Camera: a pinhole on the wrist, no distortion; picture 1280 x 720 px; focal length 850.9 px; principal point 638.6 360.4 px. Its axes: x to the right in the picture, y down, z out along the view. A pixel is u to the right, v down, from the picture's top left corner.
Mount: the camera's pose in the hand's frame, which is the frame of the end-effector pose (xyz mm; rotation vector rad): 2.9 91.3 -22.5 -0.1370 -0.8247 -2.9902
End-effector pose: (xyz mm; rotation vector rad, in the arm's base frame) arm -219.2 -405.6 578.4 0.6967 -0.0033 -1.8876
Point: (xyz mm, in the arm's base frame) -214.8 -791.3 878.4
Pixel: 346.5 481.4
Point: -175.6 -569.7 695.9
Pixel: 337.7 548.7
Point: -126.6 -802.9 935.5
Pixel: 446.9 326.9
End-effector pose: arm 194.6 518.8 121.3 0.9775 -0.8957 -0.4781
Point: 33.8 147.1 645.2
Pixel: 79.8 536.9
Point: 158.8 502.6 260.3
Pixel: 296.5 647.3
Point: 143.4 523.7 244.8
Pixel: 554.6 656.3
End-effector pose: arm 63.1 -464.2 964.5 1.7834 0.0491 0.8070
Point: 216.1 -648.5 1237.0
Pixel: 175.8 317.7
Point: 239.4 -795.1 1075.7
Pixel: 602.7 684.9
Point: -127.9 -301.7 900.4
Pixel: behind the camera
